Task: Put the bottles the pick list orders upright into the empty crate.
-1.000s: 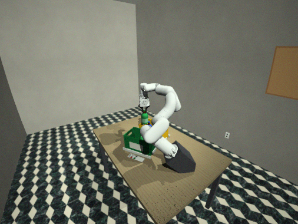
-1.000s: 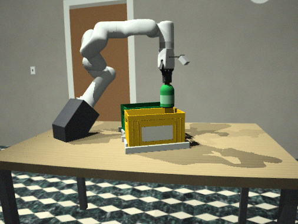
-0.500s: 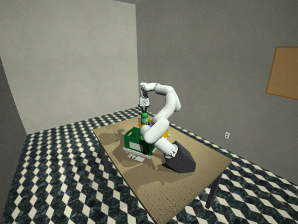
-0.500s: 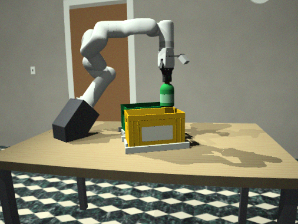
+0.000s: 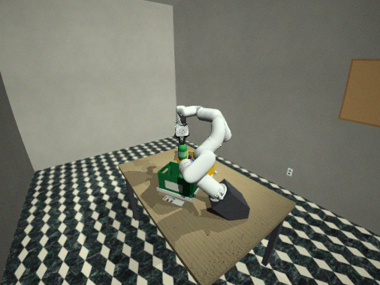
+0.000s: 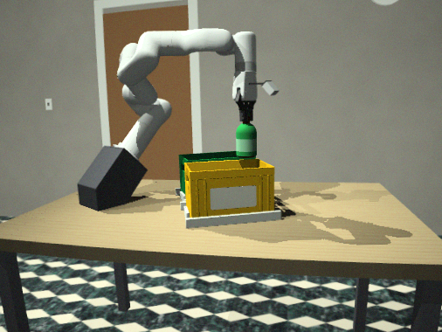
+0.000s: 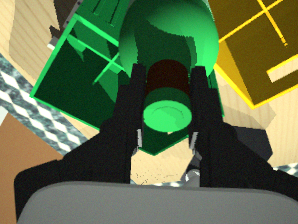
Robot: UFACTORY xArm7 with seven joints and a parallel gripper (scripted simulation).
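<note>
My gripper is now 140 mm past the green-capped bottle, 50 mm to the right of it and 250 mm above it. Also, from my hand: yellow crate: 30 mm behind, 110 mm to the right, 250 mm below; blue-capped bottle: 70 mm ahead, 90 mm to the right, 250 mm below; white-topped bottle: 150 mm to the right, 250 mm below.
</note>
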